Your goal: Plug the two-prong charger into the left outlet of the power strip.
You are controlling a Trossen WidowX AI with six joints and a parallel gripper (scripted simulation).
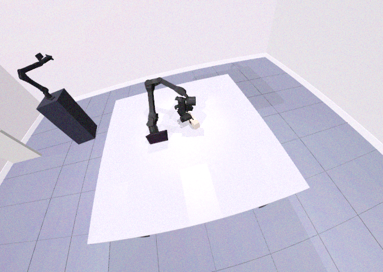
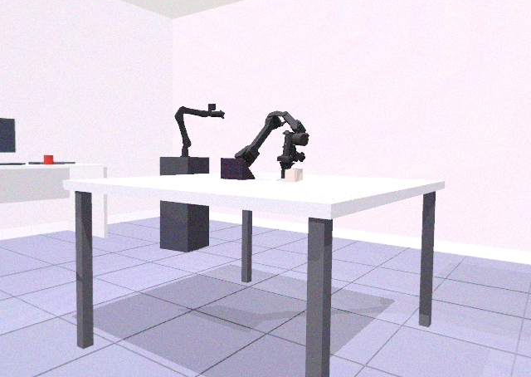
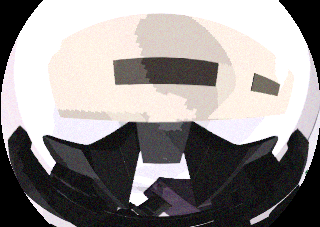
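Now: the dark charger 2 cm ahead of my gripper tip and 1 cm above it.
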